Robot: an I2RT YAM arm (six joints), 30 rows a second.
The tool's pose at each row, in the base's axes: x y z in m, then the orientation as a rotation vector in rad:
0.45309, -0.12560, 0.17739, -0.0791, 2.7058, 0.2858
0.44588, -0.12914, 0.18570, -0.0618, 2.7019, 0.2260
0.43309, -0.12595, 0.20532, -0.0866, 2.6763, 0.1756
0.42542, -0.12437, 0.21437, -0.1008, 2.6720, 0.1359
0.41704, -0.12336, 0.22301, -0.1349, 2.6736, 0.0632
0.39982, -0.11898, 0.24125, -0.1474, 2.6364, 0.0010
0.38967, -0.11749, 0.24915, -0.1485, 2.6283, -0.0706
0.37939, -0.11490, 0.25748, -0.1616, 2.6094, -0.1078
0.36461, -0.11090, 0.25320, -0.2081, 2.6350, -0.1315
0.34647, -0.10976, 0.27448, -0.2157, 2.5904, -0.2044
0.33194, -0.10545, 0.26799, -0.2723, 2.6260, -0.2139
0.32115, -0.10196, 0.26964, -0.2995, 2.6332, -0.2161
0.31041, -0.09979, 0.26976, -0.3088, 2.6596, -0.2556
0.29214, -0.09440, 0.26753, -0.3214, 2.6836, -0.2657
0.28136, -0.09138, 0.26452, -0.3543, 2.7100, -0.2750
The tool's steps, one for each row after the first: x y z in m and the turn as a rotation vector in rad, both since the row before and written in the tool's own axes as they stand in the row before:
0.00320, -0.00119, -0.01104, 0.0444, -0.0091, 0.0022
0.00338, 0.00707, -0.02230, 0.0308, -0.0258, -0.0277
0.00278, 0.00325, -0.01118, 0.0257, -0.0042, -0.0170
0.00353, 0.00247, -0.01128, 0.0457, 0.0038, -0.0362
0.00676, 0.00658, -0.02365, 0.0432, -0.0347, -0.0215
0.00490, 0.00234, -0.01176, 0.0510, -0.0044, -0.0142
0.00459, 0.00287, -0.01235, 0.0252, -0.0159, -0.0166
0.01426, 0.00581, -0.00395, 0.0056, 0.0287, -0.0372
0.00565, 0.00059, -0.02740, 0.0548, -0.0361, -0.0196
0.01469, 0.00706, -0.00246, -0.0090, 0.0374, -0.0421
0.00774, 0.00471, -0.00702, -0.0046, 0.0082, -0.0196
0.00866, 0.00392, -0.00544, 0.0216, 0.0323, -0.0133
0.01551, 0.00885, -0.00699, 0.0009, 0.0255, -0.0105
0.00989, 0.00556, -0.00236, -0.0035, 0.0286, -0.0245

